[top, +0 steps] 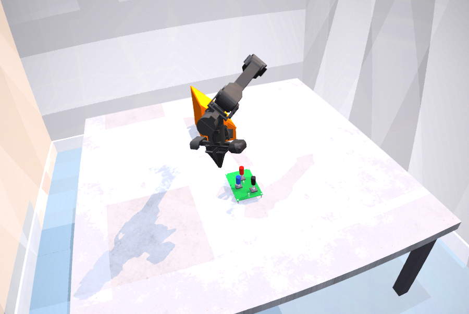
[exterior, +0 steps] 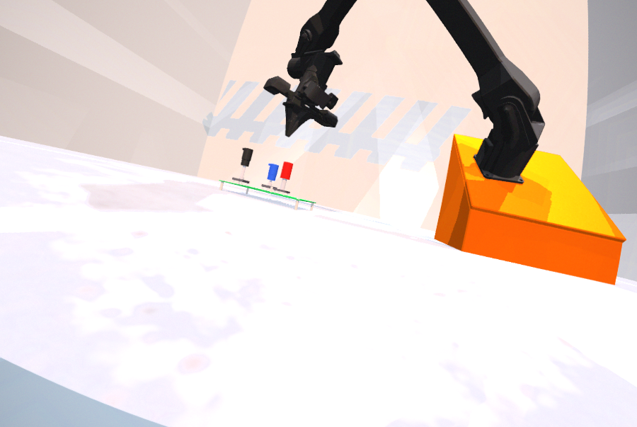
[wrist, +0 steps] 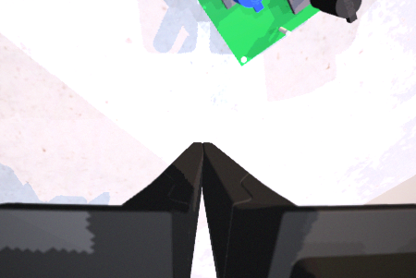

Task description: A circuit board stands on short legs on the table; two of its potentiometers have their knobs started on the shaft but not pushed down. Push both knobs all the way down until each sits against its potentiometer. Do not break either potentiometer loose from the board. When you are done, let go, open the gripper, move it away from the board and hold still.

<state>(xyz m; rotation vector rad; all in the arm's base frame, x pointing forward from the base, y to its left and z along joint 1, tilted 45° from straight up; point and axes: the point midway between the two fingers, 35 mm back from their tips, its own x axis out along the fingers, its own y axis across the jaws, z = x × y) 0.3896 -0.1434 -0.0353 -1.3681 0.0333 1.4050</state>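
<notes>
Now: gripper tip 10 mm past the blue knob, 70 mm to the right of it and 90 mm above it. Also, from my gripper tip: black knob: 30 mm ahead, 110 mm to the left, 80 mm below.
</notes>
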